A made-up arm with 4 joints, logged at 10 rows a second.
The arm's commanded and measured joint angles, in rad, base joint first. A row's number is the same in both.
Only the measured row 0 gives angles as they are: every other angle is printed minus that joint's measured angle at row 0.
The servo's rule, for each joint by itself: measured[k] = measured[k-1] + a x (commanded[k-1-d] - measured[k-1]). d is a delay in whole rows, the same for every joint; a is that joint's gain. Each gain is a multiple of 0.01, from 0.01 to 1. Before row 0 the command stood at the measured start. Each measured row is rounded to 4 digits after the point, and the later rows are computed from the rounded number. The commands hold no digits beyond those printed.
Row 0, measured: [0.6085, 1.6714, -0.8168, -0.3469]
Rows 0 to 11, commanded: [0.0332, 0.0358, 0.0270, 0.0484]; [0.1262, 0.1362, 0.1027, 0.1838]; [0.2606, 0.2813, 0.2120, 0.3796]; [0.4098, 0.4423, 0.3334, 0.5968]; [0.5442, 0.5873, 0.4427, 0.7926]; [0.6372, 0.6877, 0.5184, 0.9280]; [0.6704, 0.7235, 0.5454, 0.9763]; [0.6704, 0.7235, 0.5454, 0.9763]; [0.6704, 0.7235, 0.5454, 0.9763]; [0.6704, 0.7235, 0.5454, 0.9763]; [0.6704, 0.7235, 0.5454, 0.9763]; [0.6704, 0.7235, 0.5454, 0.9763]
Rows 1 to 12, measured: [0.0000, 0.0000, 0.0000, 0.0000]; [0.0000, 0.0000, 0.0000, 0.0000]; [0.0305, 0.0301, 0.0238, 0.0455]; [0.1185, 0.1192, 0.0932, 0.1755]; [0.2492, 0.2554, 0.1977, 0.3674]; [0.3970, 0.4124, 0.3171, 0.5830]; [0.5324, 0.5593, 0.4276, 0.7800]; [0.6288, 0.6672, 0.5075, 0.9191]; [0.6671, 0.7145, 0.5409, 0.9729]; [0.6701, 0.7221, 0.5449, 0.9761]; [0.6704, 0.7233, 0.5453, 0.9763]; [0.6704, 0.7235, 0.5454, 0.9763]
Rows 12 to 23, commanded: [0.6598, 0.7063, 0.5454, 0.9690]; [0.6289, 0.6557, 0.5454, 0.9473]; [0.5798, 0.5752, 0.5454, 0.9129]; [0.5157, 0.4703, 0.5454, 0.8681]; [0.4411, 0.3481, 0.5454, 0.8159]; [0.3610, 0.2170, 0.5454, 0.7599]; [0.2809, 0.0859, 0.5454, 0.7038]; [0.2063, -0.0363, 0.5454, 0.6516]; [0.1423, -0.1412, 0.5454, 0.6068]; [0.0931, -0.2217, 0.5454, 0.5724]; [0.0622, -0.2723, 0.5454, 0.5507]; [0.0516, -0.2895, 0.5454, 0.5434]
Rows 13 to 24, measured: [0.6704, 0.7235, 0.5454, 0.9763]; [0.6704, 0.7235, 0.5454, 0.9763]; [0.6606, 0.7091, 0.5454, 0.9694]; [0.6314, 0.6642, 0.5454, 0.9486]; [0.5839, 0.5894, 0.5454, 0.9150]; [0.5212, 0.4894, 0.5454, 0.8709]; [0.4475, 0.3707, 0.5454, 0.8192]; [0.3679, 0.2416, 0.5454, 0.7635]; [0.2879, 0.1108, 0.5454, 0.7074]; [0.2128, -0.0128, 0.5454, 0.6549]; [0.1479, -0.1207, 0.5454, 0.6097]; [0.0975, -0.2055, 0.5454, 0.5746]
